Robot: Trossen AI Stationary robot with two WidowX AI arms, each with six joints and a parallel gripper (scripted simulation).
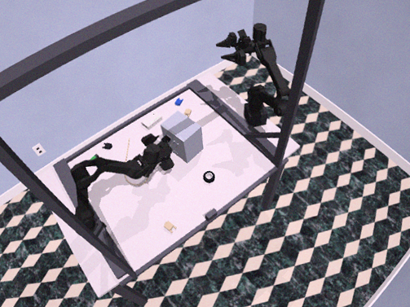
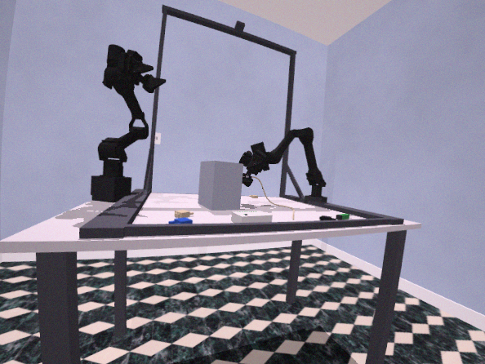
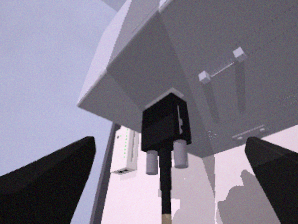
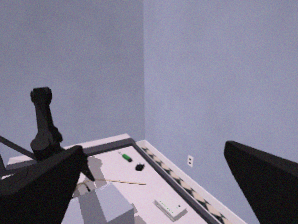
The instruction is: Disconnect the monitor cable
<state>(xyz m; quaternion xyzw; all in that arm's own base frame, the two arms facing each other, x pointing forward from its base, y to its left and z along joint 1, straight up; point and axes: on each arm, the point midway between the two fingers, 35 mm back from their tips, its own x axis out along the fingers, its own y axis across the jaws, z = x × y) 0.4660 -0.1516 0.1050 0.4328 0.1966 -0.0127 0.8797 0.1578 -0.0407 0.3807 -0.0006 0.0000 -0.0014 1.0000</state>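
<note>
The grey box lies 130 mm to the right of my left hand, 60 mm below it and 20 mm ahead of it.
</note>
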